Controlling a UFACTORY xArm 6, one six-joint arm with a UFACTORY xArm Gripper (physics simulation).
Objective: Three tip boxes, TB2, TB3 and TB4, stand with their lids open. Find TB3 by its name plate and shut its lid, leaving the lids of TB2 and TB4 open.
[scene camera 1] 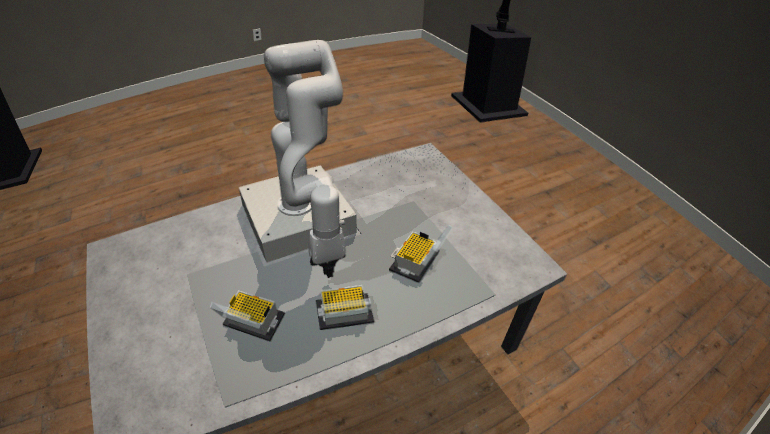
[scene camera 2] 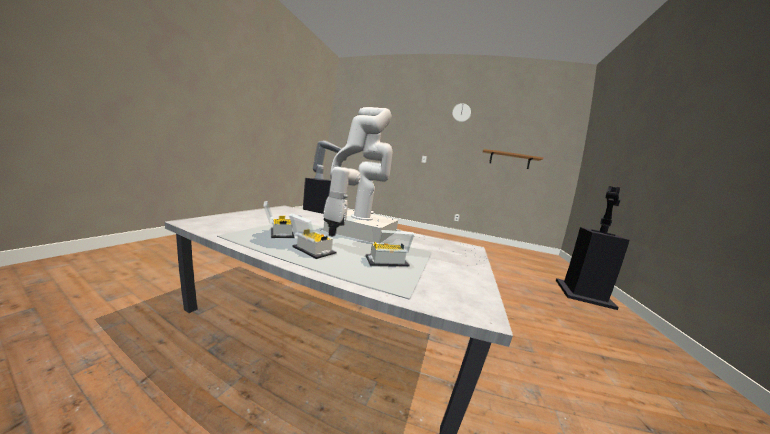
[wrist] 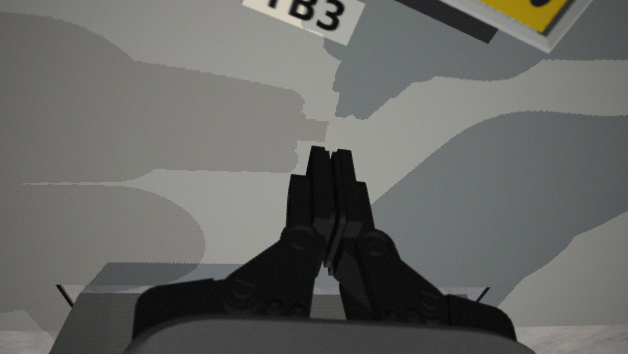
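Where they show: gripper, between the fingertips: point(scene camera 1: 328, 274) point(scene camera 2: 331, 235) point(wrist: 324, 173); arm's base, origin of its link: point(scene camera 2: 361, 217).
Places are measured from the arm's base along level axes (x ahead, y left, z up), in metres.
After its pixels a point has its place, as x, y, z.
Note:
TB3's name plate point(wrist: 325, 20) {0.353, 0.039, -0.079} shows at the top of the wrist view, partly cut off, beside a corner of its box. TB3 point(scene camera 1: 344, 299) {0.421, 0.041, -0.024} point(scene camera 2: 315, 245) point(wrist: 537, 22) {0.378, -0.009, -0.024} is the middle box, with a yellow tip rack and its clear lid point(scene camera 2: 303, 224) {0.511, 0.056, 0.044} raised. TB4 point(scene camera 1: 249, 308) point(scene camera 2: 282, 226) stands left and TB2 point(scene camera 1: 414, 250) point(scene camera 2: 388, 253) right in the scene views, both lids open; their plates are unreadable here. My gripper point(scene camera 1: 329, 275) {0.301, 0.029, -0.044} point(scene camera 2: 332, 233) {0.301, 0.029, -0.044} point(wrist: 324, 173) {0.301, 0.029, -0.044} is shut and empty, pointing down on the robot-base side of TB3, above the mat and apart from the box.
The boxes stand on a grey mat point(scene camera 1: 409, 318) {0.508, 0.207, -0.080} point(scene camera 2: 393, 279) {0.438, 0.402, -0.081} on the table point(scene camera 1: 134, 355) {0.398, -0.600, -0.084} point(scene camera 2: 463, 293) {0.379, 0.629, -0.084}. The robot's base block point(scene camera 1: 280, 245) {0.148, -0.087, -0.029} point(scene camera 2: 366, 231) {0.125, 0.108, -0.034} is behind the gripper. TB4 and TB2 flank TB3, and their raised lids lean outward.

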